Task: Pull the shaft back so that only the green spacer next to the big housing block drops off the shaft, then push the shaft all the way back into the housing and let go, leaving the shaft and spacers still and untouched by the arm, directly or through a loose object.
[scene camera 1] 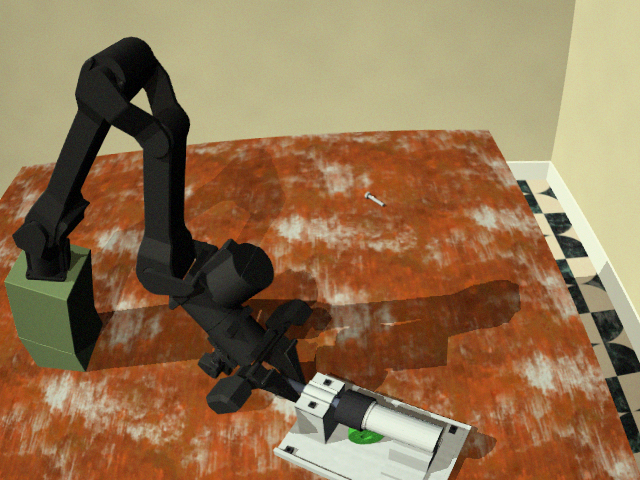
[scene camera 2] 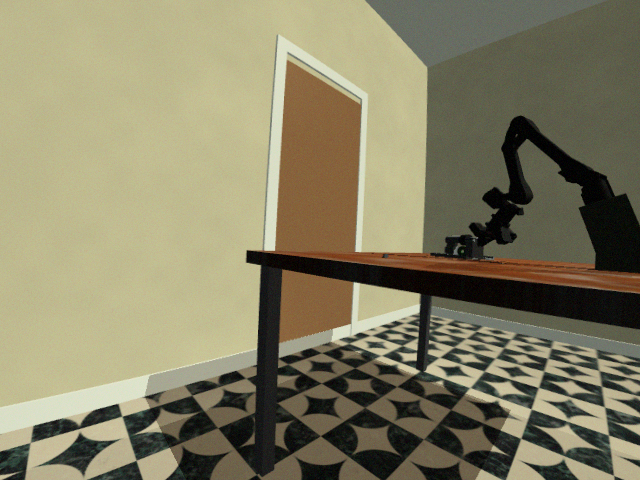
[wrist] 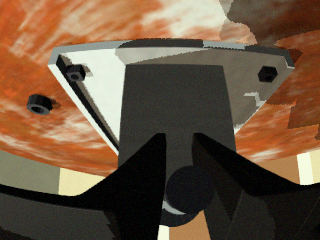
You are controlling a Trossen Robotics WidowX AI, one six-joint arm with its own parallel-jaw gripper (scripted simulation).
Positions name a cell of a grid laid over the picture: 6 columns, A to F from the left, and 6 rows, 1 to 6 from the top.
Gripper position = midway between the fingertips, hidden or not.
In view: my gripper (scene camera 1: C5) and a dark shaft (wrist: D5).
My gripper shows as well in scene camera 2 (scene camera 2: E4) and in the wrist view (wrist: D4).
